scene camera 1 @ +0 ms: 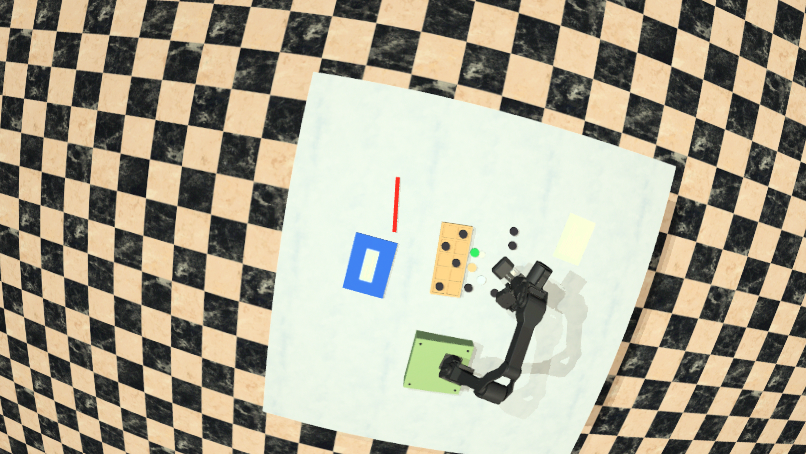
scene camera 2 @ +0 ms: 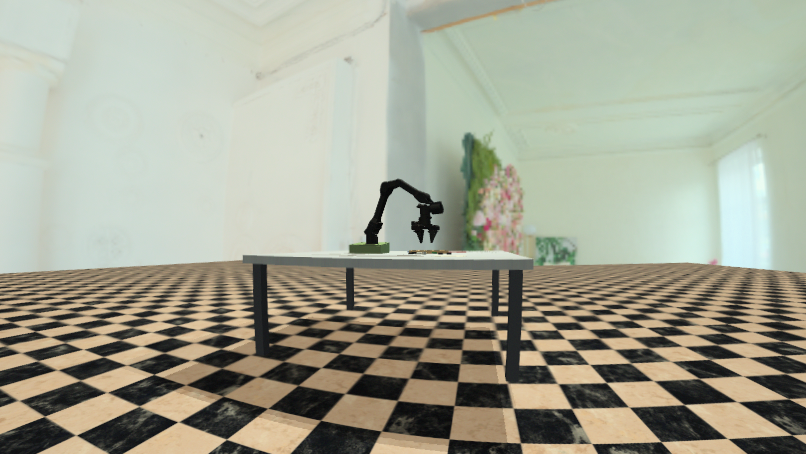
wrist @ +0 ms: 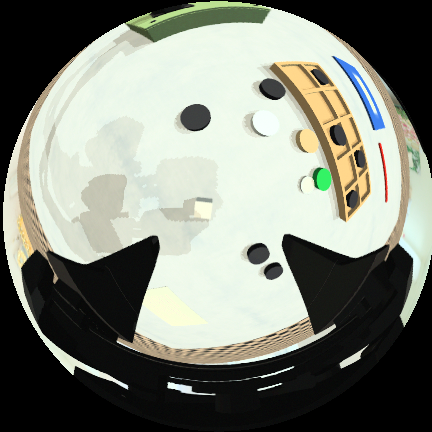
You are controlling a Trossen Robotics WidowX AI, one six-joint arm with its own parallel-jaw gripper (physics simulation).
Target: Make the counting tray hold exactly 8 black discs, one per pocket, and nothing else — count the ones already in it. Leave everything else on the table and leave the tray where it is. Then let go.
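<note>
The tan counting tray (scene camera 1: 449,228) (wrist: 295,92) has two columns of pockets. Several pockets hold one black disc each: a disc (scene camera 1: 463,234) (wrist: 352,199), a disc (scene camera 1: 445,246) (wrist: 360,158), a disc (scene camera 1: 456,262) (wrist: 338,135) and a disc (scene camera 1: 439,286) (wrist: 320,76). Loose black discs lie outside: one disc (scene camera 1: 468,287) (wrist: 272,89) beside the tray, another disc (scene camera 1: 494,293) (wrist: 195,117) farther off, and a pair, disc (scene camera 1: 512,245) (wrist: 258,253) and disc (scene camera 1: 513,231) (wrist: 273,271). My gripper (scene camera 2: 426,241) (wrist: 221,241) is open and empty, above the table beside the tray.
Near the tray lie a green disc (scene camera 1: 474,252) (wrist: 322,179), a tan disc (scene camera 1: 472,267) (wrist: 307,141), a white disc (scene camera 1: 481,280) (wrist: 265,123) and a small white disc (wrist: 307,185). A cream cube (wrist: 203,210), red stick (scene camera 1: 396,203), blue frame (scene camera 1: 352,273) and pale yellow sheet (scene camera 1: 574,239) are farther off.
</note>
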